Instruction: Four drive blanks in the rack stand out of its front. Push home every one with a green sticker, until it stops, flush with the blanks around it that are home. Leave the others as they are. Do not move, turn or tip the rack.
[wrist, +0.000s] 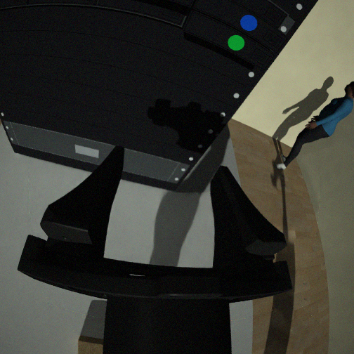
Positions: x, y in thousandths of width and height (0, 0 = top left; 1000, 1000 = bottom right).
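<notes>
The gripper (482, 468) in sight, along with a dark rack (459, 244).
</notes>
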